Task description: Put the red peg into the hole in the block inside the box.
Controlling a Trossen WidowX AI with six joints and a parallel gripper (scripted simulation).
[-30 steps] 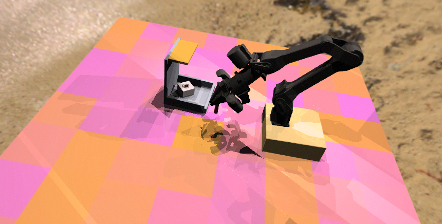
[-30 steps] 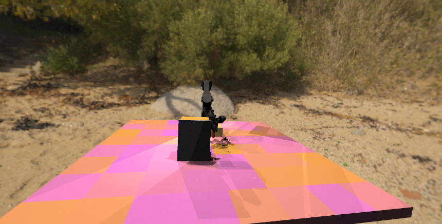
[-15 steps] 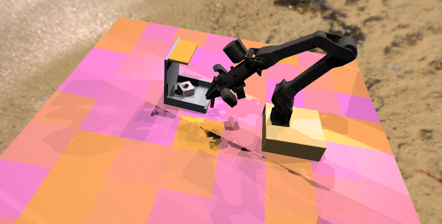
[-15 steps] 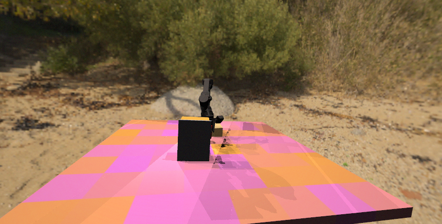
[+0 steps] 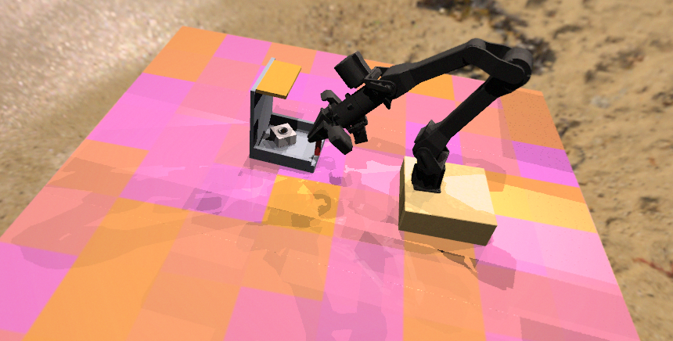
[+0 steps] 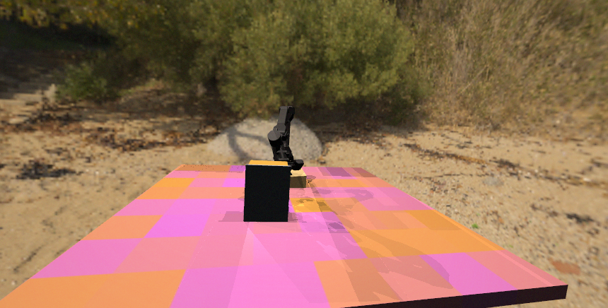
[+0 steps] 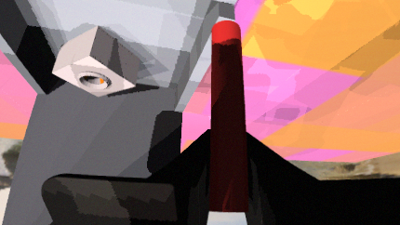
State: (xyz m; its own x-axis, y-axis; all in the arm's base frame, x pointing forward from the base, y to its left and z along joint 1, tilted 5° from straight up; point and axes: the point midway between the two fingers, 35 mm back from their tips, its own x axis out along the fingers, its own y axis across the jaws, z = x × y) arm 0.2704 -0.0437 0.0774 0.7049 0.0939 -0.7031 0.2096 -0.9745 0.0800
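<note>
The dark back wall is 13 cm ahead of my gripper tip and 9 cm to the right of it. Also, from my gripper tip: orange roof: 9 cm ahead, 9 cm to the right, 10 cm above; then red peg: 2 cm behind, 1 cm to the right, 1 cm below.
</note>
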